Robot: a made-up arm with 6 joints.
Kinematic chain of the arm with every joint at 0, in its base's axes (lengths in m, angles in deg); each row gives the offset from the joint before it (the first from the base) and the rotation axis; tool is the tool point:
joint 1: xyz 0 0 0.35 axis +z
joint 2: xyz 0.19 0 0 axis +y
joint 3: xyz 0 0 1.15 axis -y
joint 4: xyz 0 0 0.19 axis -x
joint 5: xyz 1.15 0 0 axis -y
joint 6: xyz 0.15 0 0 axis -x
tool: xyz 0 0 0
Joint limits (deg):
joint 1: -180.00..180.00
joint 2: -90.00..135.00
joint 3: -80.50..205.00
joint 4: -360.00..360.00
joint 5: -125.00..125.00
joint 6: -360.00..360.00
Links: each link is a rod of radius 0.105 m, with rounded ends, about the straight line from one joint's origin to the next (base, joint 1, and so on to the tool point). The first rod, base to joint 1, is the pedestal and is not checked.
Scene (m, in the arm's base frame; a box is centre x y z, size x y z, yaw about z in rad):
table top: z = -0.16
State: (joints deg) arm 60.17 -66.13 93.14 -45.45 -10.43 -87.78
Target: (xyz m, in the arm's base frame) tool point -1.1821 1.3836 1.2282
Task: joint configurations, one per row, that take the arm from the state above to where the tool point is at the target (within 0.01 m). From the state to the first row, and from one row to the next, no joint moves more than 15 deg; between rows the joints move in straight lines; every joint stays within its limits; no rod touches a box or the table.
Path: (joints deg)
1: 46.61 -62.62 98.53 -45.79 -11.62 -87.78
2: 33.05 -59.12 103.91 -46.14 -12.80 -87.78
3: 19.50 -55.61 109.30 -46.48 -13.99 -87.78
4: 5.94 -52.11 114.68 -46.82 -15.17 -87.78
5: -7.62 -48.60 120.07 -47.16 -16.36 -87.78
6: -21.18 -45.09 125.45 -47.51 -17.55 -87.78
7: -34.73 -41.59 130.84 -47.85 -18.73 -87.78
8: -48.29 -38.08 136.22 -48.19 -19.92 -87.78

